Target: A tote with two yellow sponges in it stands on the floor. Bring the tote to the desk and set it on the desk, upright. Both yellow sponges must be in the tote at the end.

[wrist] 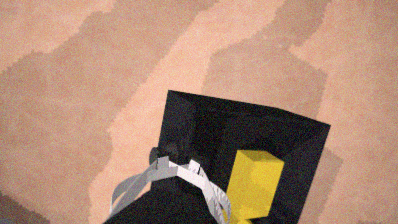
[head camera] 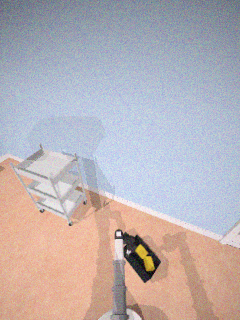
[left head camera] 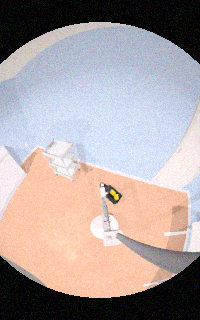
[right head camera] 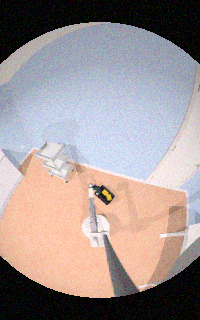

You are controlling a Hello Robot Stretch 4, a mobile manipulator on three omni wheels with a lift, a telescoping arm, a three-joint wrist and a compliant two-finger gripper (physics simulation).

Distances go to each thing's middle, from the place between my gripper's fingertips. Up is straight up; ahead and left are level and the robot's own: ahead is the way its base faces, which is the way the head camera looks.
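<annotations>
The black tote (wrist: pixel 217 127) is what I measure my hand from: my hand is 50 mm above it and 100 mm to the left of it.
</annotations>
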